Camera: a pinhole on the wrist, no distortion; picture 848 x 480 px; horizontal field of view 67.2 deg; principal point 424.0 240.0 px. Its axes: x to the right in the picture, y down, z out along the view. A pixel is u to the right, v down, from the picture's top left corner.
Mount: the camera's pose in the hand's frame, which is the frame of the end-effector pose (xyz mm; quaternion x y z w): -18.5 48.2 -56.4 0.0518 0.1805 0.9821 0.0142
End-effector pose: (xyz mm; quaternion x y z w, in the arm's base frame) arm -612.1 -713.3 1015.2 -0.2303 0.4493 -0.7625 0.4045
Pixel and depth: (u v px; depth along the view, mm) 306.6 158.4 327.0
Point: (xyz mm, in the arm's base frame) -411.4 -943.4 951.2
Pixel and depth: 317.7 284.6 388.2
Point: -377.1 -980.8 1028.3
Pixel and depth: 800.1 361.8 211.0
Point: -388.2 -721.8 1018.9
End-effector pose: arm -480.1 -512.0 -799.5 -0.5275 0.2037 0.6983 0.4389
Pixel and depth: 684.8 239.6 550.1
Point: -944.9 -363.4 -505.2
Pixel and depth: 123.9 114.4 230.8
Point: -698.4 -457.0 -886.8
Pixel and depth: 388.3 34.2 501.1
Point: -988.9 -424.7 -799.5
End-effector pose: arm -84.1 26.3 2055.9 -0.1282 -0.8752 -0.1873 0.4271
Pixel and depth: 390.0 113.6 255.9
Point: -140.1 264.9 2023.0
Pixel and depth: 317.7 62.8 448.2
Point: -240.4 454.4 2034.6
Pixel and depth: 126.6 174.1 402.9
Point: -326.2 362.5 2111.4
